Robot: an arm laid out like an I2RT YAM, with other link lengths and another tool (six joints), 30 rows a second.
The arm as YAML. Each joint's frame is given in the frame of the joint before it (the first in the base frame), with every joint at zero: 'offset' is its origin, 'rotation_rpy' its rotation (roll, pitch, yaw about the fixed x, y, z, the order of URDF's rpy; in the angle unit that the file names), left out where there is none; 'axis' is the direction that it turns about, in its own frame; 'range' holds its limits. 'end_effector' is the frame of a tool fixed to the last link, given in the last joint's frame.
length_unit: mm
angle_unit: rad
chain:
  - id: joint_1
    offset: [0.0, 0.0, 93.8]
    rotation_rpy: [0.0, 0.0, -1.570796]
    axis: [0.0, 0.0, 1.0]
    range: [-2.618, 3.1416]
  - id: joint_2
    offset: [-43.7, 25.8, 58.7]
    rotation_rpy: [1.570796, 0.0, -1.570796]
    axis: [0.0, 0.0, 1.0]
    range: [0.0, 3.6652]
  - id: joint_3
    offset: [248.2, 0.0, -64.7]
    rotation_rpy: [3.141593, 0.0, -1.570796]
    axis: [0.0, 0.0, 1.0]
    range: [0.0, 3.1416]
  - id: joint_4
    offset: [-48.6, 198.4, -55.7]
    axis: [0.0, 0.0, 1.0]
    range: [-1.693, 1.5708]
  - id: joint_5
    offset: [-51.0, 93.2, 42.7]
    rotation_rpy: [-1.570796, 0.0, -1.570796]
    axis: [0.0, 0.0, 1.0]
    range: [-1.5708, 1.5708]
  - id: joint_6
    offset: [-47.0, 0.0, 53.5]
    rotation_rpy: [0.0, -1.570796, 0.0]
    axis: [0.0, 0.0, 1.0]
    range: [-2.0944, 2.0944]
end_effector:
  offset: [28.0, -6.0, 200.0]
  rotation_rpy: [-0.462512, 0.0, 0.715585]
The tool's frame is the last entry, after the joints.
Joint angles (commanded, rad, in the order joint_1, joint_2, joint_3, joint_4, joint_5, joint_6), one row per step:
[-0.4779 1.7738 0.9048 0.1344 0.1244 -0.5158]
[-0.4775 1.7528 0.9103 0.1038 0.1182 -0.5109]
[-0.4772 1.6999 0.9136 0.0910 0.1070 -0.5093]
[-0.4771 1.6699 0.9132 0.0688 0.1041 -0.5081]
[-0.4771 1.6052 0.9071 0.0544 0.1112 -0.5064]
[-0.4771 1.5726 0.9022 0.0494 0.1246 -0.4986]
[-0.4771 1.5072 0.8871 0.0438 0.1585 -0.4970]
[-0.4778 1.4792 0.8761 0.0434 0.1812 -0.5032]
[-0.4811 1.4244 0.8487 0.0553 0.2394 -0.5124]
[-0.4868 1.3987 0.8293 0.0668 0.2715 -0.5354]
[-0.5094 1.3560 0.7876 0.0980 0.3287 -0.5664]
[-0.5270 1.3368 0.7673 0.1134 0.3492 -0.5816]
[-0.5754 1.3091 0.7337 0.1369 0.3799 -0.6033]
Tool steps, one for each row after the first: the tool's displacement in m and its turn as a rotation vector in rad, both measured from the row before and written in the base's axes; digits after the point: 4 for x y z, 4 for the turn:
[-0.0017 0.0029 0.0042 0.0085 -0.0005 0.0017]
[0.0049 0.0007 0.0216 -0.0124 -0.0426 0.0077]
[-0.0019 0.0018 0.0078 -0.0010 -0.0080 0.0016]
[-0.0014 -0.0012 0.0229 -0.0231 -0.0380 -0.0066]
[-0.0026 -0.0022 0.0113 -0.0123 -0.0202 -0.0154]
[-0.0076 -0.0053 0.0217 -0.0364 -0.0317 -0.0289]
[-0.0058 -0.0036 0.0080 -0.0226 -0.0058 -0.0165]
[-0.0141 -0.0102 0.0166 -0.0506 -0.0158 -0.0486]
[-0.0096 -0.0069 0.0068 -0.0367 0.0057 -0.0228]
[-0.0216 -0.0154 0.0101 -0.0575 0.0051 -0.0593]
[-0.0116 -0.0080 0.0039 -0.0237 0.0029 -0.0295]
[-0.0257 -0.0174 0.0039 -0.0321 0.0081 -0.0673]

